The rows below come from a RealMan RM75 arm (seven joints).
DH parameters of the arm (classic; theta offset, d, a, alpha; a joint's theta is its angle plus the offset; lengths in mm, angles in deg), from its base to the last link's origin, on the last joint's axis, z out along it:
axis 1: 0 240.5 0 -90
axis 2: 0 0 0 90
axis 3: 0 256 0 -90
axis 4: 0 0 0 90
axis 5: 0 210 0 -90
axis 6: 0 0 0 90
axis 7: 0 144 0 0
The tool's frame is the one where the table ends.
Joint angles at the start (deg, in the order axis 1, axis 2, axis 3, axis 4, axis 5, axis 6, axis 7):
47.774 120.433 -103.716 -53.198 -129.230 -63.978 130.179
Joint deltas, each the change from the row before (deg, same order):
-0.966 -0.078 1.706 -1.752 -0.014 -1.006 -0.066
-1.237 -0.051 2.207 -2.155 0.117 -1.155 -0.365
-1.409 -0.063 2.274 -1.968 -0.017 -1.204 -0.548
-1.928 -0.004 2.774 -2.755 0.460 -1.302 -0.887
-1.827 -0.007 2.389 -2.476 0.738 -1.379 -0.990
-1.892 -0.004 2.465 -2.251 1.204 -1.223 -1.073
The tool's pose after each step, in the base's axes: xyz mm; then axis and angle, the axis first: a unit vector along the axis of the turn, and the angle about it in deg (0 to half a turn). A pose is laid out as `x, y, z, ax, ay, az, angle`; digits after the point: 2 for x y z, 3 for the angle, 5 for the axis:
127.25, 353.99, -118.25, -0.98548, 0.10478, -0.13364, 172.238
124.23, 355.42, -110.78, -0.98690, 0.11146, -0.11666, 171.838
124.05, 356.78, -102.56, -0.98764, 0.11890, -0.10213, 171.352
122.83, 357.91, -91.89, -0.98882, 0.12634, -0.07926, 170.650
122.65, 357.75, -81.90, -0.98950, 0.13204, -0.05885, 170.232
123.37, 357.47, -71.49, -0.98955, 0.13972, -0.03565, 169.757

